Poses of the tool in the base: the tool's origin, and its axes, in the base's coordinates. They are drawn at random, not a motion.
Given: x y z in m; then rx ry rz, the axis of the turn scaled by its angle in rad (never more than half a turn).
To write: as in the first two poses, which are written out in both.
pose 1, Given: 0.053 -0.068 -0.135 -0.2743 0.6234 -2.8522
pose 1, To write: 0.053 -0.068 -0.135 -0.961 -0.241 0.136 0.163 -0.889 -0.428
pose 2, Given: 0.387 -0.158 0.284 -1.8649 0.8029 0.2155
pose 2, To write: 0.387 -0.158 0.284 0.759 -0.428 -0.491 -0.616 -0.229 -0.754
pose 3, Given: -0.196 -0.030 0.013 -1.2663 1.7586 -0.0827
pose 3, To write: -0.196 -0.030 0.013 -0.030 -0.772 -0.635 -0.709 0.465 -0.531
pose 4, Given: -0.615 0.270 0.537 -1.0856 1.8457 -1.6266
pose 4, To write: -0.615 0.270 0.537 -0.590 -0.791 0.164 -0.262 -0.005 -0.965
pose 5, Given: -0.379 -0.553 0.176 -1.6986 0.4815 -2.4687
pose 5, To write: -0.379 -0.553 0.176 -0.370 -0.264 0.891 -0.091 -0.944 -0.317
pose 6, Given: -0.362 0.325 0.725 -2.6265 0.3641 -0.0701
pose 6, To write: -0.362 0.325 0.725 0.963 -0.268 -0.015 -0.243 -0.847 -0.472
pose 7, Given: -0.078 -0.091 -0.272 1.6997 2.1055 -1.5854
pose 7, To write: -0.078 -0.091 -0.272 -0.413 0.725 -0.552 0.730 -0.099 -0.676
